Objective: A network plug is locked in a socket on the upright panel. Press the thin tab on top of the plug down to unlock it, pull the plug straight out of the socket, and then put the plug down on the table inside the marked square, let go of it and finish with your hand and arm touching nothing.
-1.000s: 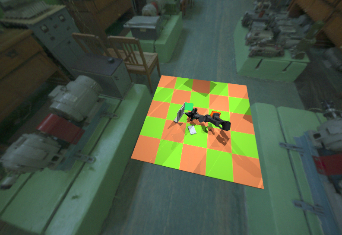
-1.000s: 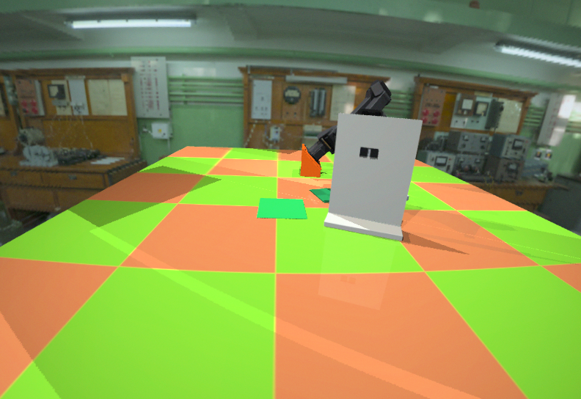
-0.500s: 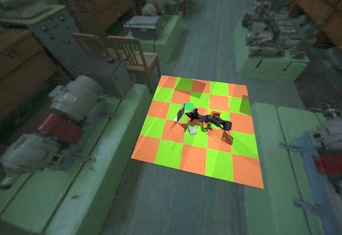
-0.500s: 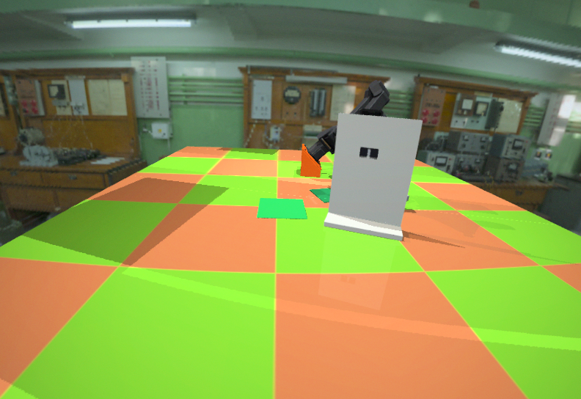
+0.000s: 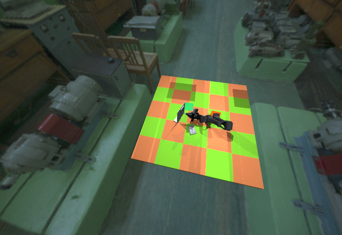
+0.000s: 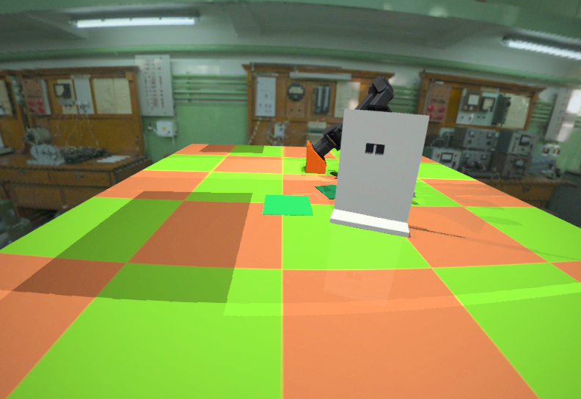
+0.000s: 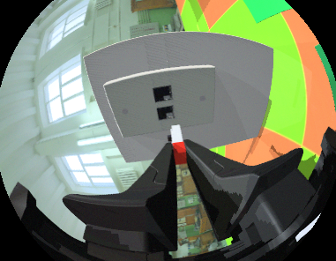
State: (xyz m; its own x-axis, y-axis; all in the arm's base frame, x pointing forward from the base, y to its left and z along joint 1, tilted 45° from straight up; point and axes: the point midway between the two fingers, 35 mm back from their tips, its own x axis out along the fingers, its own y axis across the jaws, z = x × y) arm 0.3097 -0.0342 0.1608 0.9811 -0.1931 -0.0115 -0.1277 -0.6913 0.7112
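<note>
The marked square lies 3 cm behind my gripper tip, 21 cm to the right of it and 16 cm below it. Also, from my gripper tip: network plug right at my gripper tip; then upright grey panel 6 cm ahead, 3 cm to the right, 6 cm below.
</note>
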